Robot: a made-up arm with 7 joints. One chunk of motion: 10 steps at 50 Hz.
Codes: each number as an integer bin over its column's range. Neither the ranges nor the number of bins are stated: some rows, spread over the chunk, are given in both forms.
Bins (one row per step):
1: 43 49 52 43 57 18 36
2: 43 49 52 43 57 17 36
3: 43 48 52 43 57 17 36
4: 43 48 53 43 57 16 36
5: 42 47 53 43 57 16 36
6: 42 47 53 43 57 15 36
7: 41 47 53 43 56 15 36
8: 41 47 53 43 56 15 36
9: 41 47 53 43 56 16 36
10: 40 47 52 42 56 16 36
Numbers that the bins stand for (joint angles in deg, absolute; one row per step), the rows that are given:
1: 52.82 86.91 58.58 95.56 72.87 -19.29 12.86
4: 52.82 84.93 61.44 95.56 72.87 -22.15 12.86
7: 46.64 82.96 61.44 95.56 70.01 -23.58 12.86
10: 43.55 82.96 58.58 93.34 70.01 -22.15 12.86
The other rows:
2: 52.82 86.91 58.58 95.56 72.87 -20.72 12.86
3: 52.82 84.93 58.58 95.56 72.87 -20.72 12.86
5: 49.73 82.96 61.44 95.56 72.87 -22.15 12.86
6: 49.73 82.96 61.44 95.56 72.87 -23.58 12.86
8: 46.64 82.96 61.44 95.56 70.01 -23.58 12.86
9: 46.64 82.96 61.44 95.56 70.01 -22.15 12.86

